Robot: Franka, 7 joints.
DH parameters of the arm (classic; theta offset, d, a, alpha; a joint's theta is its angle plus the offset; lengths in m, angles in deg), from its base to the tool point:
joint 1: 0 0.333 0 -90
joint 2: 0 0 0 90
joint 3: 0 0.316 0.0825 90
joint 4: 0 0 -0.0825 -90
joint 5: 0 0.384 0 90
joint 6: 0 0 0.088 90
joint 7: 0 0.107 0 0
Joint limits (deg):
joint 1: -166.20..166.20
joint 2: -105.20..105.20
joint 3: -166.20..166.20
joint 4: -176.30..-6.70
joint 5: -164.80..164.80
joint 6: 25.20..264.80
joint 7: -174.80..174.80
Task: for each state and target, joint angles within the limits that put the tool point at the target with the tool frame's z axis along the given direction. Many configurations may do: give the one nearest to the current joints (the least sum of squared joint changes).
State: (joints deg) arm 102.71 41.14 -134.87 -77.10 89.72 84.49 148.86
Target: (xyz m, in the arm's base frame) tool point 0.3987 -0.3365 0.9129 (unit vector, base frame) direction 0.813 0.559 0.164
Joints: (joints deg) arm 95.56 -3.23 -143.50 -65.48 94.28 99.70 148.86
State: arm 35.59 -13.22 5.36 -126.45 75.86 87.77 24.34
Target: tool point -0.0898 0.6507 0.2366 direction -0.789 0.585 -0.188
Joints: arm 76.69 34.17 21.34 -105.27 110.11 133.11 24.34
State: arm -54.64 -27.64 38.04 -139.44 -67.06 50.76 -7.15
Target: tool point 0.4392 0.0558 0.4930 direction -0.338 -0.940 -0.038
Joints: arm -37.91 -6.00 59.32 -120.69 -61.97 57.82 -7.15
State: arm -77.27 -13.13 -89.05 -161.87 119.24 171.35 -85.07
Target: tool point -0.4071 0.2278 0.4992 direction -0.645 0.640 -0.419
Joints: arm -89.21 25.25 -114.21 -128.37 114.25 187.01 -85.07
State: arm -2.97 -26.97 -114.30 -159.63 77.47 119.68 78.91
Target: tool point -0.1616 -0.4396 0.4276 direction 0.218 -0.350 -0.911
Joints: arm 8.47 27.68 -124.95 -136.65 53.09 121.37 78.91
